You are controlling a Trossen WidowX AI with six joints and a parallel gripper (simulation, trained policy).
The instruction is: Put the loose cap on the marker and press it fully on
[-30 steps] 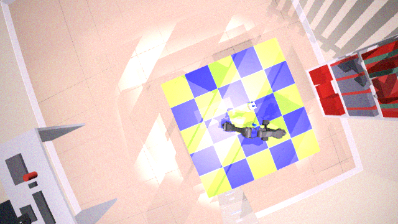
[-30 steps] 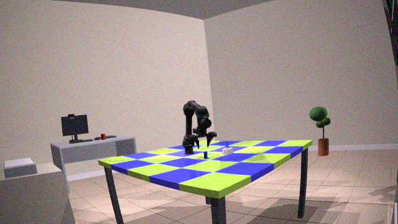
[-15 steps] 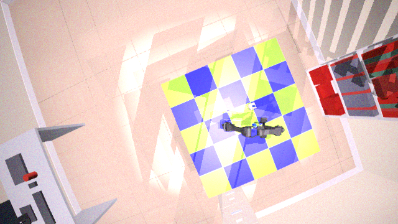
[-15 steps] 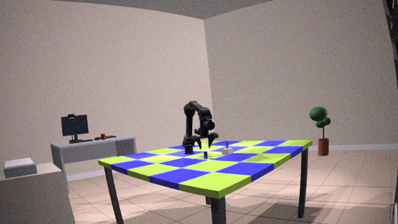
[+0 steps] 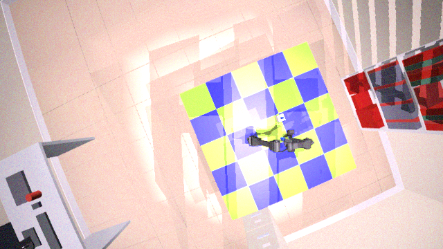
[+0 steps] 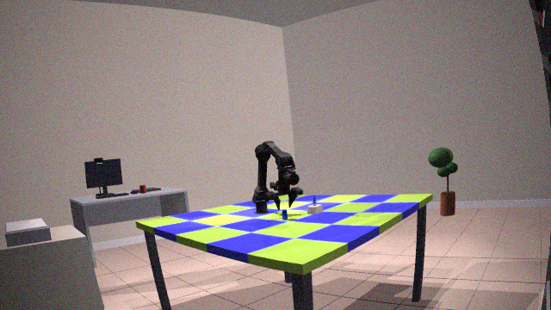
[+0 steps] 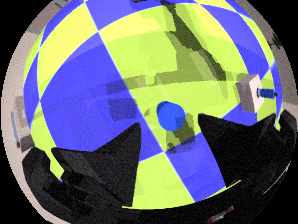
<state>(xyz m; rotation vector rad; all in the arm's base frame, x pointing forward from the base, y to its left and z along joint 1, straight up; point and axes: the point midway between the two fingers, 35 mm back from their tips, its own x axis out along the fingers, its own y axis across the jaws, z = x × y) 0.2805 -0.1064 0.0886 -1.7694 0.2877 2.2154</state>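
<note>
The blue cap lies 3 cm below my gripper tip. The rest, counted from my gripper tip: white holder block (19 cm to the left, 5 cm ahead, 3 cm below).
</note>
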